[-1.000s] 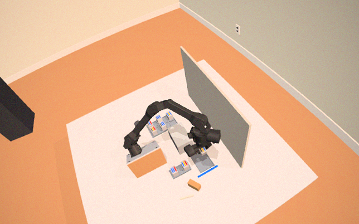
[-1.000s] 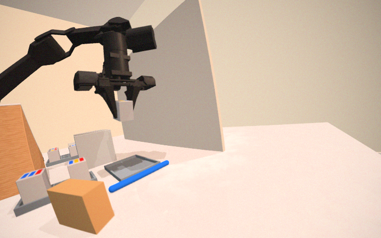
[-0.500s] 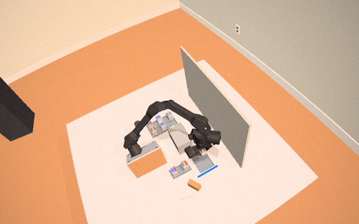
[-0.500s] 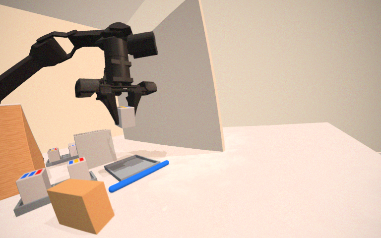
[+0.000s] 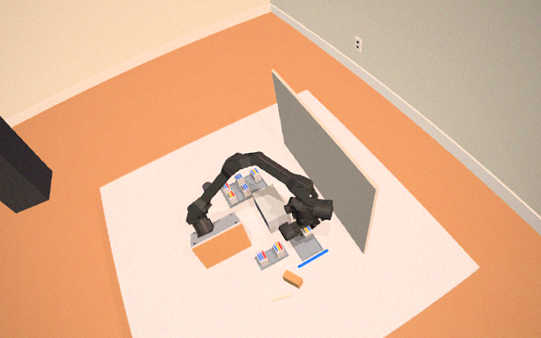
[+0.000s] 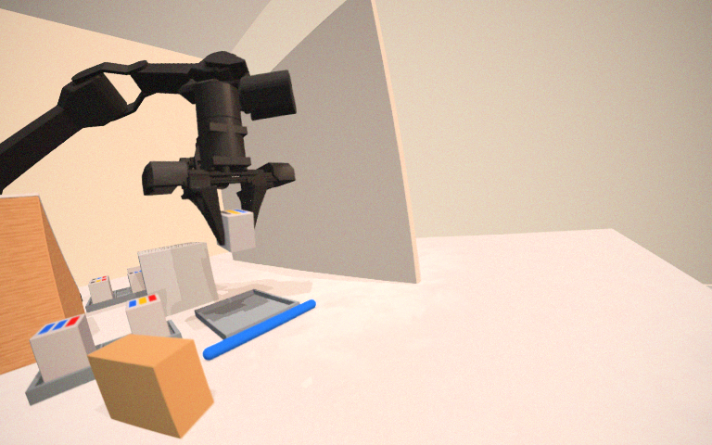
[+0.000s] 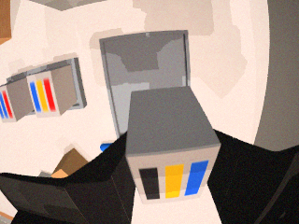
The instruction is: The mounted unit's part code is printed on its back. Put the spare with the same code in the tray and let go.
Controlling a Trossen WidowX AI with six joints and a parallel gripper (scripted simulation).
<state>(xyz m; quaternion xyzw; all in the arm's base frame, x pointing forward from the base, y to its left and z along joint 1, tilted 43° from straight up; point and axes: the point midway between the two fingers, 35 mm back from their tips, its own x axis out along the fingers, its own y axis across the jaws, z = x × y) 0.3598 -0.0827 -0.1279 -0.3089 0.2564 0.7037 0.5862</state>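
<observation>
My gripper tip is 10 mm past the grey tray and 90 mm above it. From my gripper tip the other things lie so: grey spare block 30 mm above; blue rod 10 mm behind, 70 mm to the right, 90 mm below; orange block 110 mm behind, 130 mm to the right, 70 mm below.
</observation>
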